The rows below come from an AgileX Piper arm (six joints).
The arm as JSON. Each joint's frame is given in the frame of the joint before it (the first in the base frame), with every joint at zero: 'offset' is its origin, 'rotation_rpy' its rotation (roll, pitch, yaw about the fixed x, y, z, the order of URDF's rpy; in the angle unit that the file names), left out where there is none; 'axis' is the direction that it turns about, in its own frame. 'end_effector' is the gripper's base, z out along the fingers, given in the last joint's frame.
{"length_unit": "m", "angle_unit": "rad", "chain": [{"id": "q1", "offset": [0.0, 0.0, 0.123], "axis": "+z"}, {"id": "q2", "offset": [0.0, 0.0, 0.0], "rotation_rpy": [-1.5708, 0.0, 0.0], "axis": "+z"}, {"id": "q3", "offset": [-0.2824, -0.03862, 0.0], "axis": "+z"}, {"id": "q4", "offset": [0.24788, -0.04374, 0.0], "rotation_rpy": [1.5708, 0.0, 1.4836], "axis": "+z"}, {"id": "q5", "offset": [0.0, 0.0, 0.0], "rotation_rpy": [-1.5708, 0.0, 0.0], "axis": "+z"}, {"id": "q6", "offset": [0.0, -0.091, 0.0], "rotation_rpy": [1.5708, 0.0, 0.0], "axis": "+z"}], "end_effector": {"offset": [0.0, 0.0, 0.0]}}
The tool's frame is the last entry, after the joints.
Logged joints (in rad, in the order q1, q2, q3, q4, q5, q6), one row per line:
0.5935, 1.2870, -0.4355, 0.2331, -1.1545, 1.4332
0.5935, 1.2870, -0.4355, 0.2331, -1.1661, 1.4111
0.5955, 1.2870, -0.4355, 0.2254, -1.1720, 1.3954
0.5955, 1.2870, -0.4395, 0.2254, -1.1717, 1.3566
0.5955, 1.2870, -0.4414, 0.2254, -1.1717, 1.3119
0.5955, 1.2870, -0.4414, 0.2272, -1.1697, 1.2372
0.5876, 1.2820, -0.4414, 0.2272, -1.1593, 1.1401
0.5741, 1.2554, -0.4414, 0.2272, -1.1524, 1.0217
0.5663, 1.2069, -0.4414, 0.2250, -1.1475, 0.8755
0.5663, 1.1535, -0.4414, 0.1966, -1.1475, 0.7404
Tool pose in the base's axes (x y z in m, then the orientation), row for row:
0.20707, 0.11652, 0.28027, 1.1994, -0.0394, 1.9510
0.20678, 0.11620, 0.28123, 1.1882, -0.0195, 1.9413
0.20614, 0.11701, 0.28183, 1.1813, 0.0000, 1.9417
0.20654, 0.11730, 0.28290, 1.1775, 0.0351, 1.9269
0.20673, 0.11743, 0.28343, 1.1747, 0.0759, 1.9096
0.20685, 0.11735, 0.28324, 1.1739, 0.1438, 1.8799
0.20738, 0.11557, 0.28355, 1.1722, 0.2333, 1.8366
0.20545, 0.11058, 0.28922, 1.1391, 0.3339, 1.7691
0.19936, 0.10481, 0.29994, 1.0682, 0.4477, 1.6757
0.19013, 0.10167, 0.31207, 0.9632, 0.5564, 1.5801
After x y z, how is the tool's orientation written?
As angles about the fixed x, y, z axes (roll, pitch, yaw), in radians.
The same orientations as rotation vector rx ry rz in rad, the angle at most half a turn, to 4 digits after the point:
0.8143, 1.1308, 1.7023
0.7933, 1.1240, 1.6882
0.7709, 1.1269, 1.6807
0.7430, 1.1314, 1.6504
0.7121, 1.1383, 1.6141
0.6648, 1.1531, 1.5503
0.6063, 1.1708, 1.4615
0.5311, 1.1614, 1.3602
0.4326, 1.1305, 1.2475
0.3143, 1.0906, 1.1535

